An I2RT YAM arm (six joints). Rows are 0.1 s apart.
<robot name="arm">
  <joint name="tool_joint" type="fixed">
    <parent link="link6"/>
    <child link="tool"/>
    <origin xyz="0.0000 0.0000 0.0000" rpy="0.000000 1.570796 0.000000"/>
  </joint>
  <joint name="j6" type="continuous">
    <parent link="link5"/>
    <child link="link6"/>
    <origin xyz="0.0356 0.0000 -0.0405" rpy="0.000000 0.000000 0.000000"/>
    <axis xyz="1 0 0"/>
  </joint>
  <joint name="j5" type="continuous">
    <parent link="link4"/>
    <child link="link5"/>
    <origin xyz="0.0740 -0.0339 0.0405" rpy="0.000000 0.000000 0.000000"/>
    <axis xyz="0 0 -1"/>
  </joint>
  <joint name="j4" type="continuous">
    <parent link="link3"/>
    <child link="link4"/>
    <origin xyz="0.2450 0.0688 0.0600" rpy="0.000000 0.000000 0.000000"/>
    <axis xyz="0 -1 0"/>
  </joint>
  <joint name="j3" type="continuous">
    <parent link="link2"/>
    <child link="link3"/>
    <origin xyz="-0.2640 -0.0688 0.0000" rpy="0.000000 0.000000 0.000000"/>
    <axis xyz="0 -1 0"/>
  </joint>
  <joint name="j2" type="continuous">
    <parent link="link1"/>
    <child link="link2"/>
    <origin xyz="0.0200 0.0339 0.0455" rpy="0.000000 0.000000 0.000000"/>
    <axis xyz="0 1 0"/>
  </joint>
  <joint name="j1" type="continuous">
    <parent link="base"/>
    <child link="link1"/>
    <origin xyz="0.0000 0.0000 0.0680" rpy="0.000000 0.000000 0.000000"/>
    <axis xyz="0 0 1"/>
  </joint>
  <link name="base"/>
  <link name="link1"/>
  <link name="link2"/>
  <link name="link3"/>
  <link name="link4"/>
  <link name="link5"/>
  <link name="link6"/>
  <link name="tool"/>
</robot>
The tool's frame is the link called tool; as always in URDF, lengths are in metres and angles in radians. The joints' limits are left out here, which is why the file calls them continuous.
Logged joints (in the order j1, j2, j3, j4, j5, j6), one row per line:
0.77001, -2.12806, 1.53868, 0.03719, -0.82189, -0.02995
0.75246, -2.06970, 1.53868, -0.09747, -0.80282, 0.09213
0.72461, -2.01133, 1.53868, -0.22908, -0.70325, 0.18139
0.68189, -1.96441, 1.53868, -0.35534, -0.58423, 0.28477
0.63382, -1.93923, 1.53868, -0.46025, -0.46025, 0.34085
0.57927, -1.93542, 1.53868, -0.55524, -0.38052, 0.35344
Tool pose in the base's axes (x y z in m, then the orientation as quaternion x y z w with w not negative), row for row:
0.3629, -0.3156, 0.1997, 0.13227, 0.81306, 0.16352, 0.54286
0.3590, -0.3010, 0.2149, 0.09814, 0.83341, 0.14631, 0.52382
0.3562, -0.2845, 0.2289, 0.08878, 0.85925, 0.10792, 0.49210
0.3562, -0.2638, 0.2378, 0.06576, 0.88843, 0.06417, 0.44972
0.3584, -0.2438, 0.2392, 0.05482, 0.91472, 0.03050, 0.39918
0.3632, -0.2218, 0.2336, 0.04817, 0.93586, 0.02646, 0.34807
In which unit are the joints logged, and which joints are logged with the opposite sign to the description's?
The joints are logged in radians. Opposite sign: j1, j2, j6.
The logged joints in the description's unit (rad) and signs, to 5 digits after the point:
-0.77001, 2.12806, 1.53868, 0.03719, -0.82189, 0.02995
-0.75246, 2.06970, 1.53868, -0.09747, -0.80282, -0.09213
-0.72461, 2.01133, 1.53868, -0.22908, -0.70325, -0.18139
-0.68189, 1.96441, 1.53868, -0.35534, -0.58423, -0.28477
-0.63382, 1.93923, 1.53868, -0.46025, -0.46025, -0.34085
-0.57927, 1.93542, 1.53868, -0.55524, -0.38052, -0.35344

